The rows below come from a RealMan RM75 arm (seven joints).
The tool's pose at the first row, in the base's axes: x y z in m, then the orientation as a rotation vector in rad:
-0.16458, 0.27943, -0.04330, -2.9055, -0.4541, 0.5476
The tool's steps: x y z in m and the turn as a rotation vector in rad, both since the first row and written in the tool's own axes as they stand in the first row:
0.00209, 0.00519, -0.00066, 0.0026, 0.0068, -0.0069
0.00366, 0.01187, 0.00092, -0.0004, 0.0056, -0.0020
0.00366, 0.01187, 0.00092, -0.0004, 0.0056, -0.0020
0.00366, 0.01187, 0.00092, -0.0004, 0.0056, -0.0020
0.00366, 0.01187, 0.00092, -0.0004, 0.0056, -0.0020
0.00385, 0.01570, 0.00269, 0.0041, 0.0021, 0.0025
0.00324, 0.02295, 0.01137, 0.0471, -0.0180, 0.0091
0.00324, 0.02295, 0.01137, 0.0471, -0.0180, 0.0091
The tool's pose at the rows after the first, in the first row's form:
-0.16110, 0.27515, -0.04442, -2.9013, -0.4620, 0.5368
-0.15852, 0.26949, -0.04774, -2.9059, -0.4564, 0.5390
-0.15852, 0.26949, -0.04774, -2.9059, -0.4564, 0.5390
-0.15852, 0.26949, -0.04774, -2.9059, -0.4564, 0.5390
-0.15852, 0.26949, -0.04774, -2.9059, -0.4564, 0.5390
-0.15800, 0.26610, -0.05020, -2.9029, -0.4486, 0.5451
-0.15988, 0.25985, -0.05946, -2.8614, -0.4247, 0.5782
-0.15988, 0.25985, -0.05946, -2.8614, -0.4247, 0.5782

